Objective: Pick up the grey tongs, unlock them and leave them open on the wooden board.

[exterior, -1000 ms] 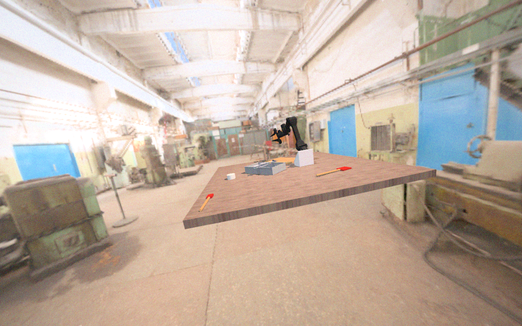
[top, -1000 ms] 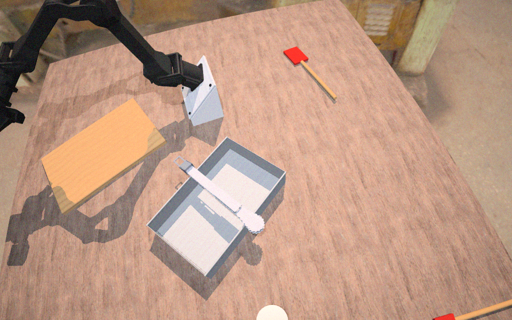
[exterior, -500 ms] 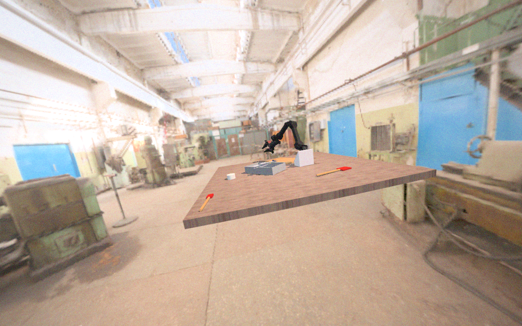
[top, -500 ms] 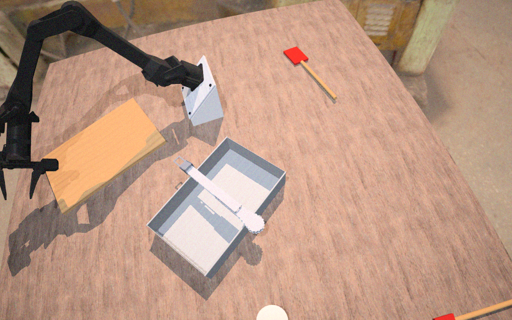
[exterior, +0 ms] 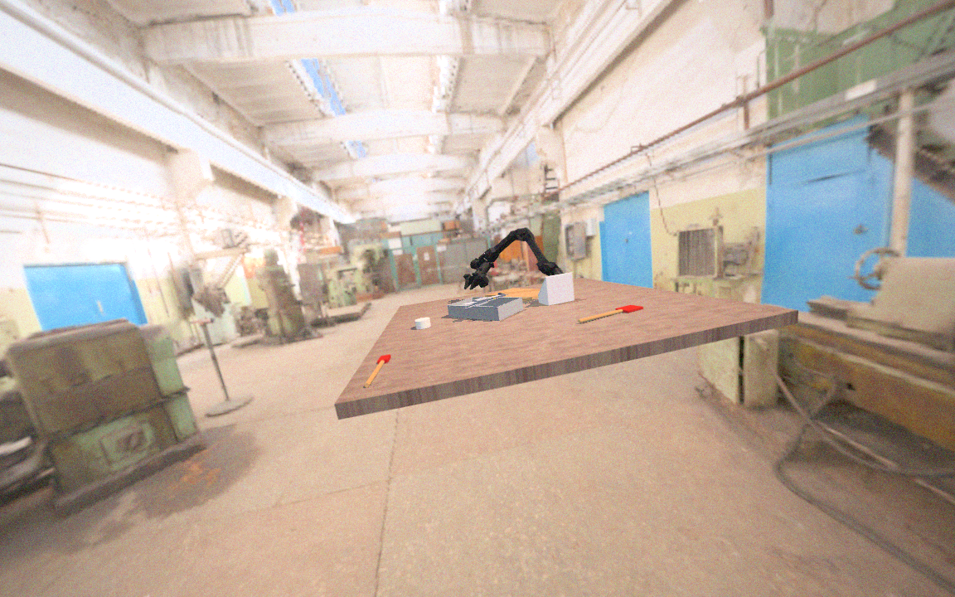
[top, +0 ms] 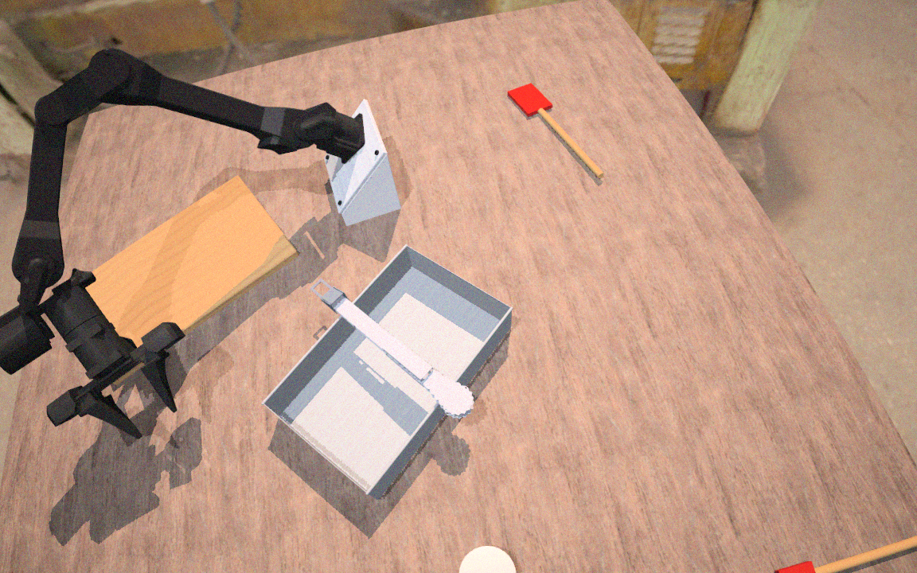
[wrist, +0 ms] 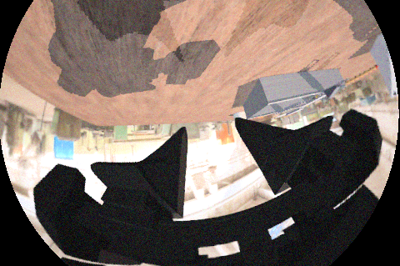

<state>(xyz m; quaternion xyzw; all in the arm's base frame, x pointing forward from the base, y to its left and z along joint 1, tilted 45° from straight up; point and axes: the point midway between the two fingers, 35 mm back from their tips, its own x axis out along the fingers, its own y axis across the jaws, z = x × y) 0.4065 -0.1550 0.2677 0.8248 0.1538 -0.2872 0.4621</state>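
My gripper tip is now 310 mm to the right of the grey roasting tin, 60 mm past it and 60 mm above it. From my gripper tip the other things lie so: red spatula (640 mm to the left, 510 mm behind, 80 mm below); white round thing (390 mm to the left, 220 mm ahead, 70 mm below); wooden board (300 mm behind, 80 mm below, 50 mm to the right).
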